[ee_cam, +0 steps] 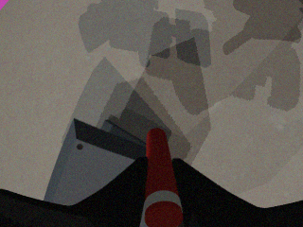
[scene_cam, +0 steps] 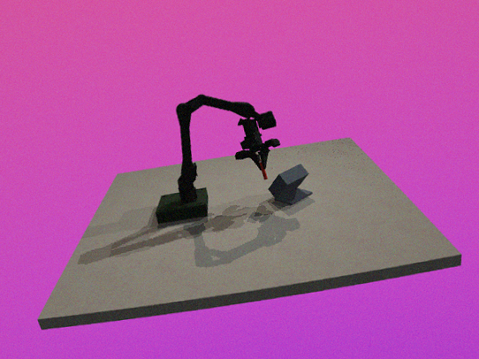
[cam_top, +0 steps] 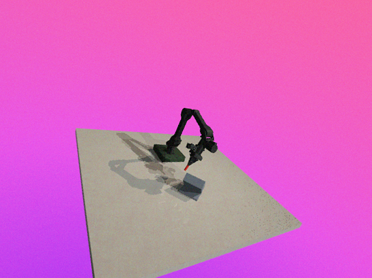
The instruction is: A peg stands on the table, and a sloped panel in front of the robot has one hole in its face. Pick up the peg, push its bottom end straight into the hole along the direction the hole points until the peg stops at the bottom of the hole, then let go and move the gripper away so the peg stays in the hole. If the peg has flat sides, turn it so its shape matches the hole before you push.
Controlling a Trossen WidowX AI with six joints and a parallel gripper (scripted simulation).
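Now: gripper tip 100 mm short of the sloped panel, 10 mm to the right of it and 70 mm above it. Also, from my gripper tip: red peg: 10 mm to the left, 10 mm above.
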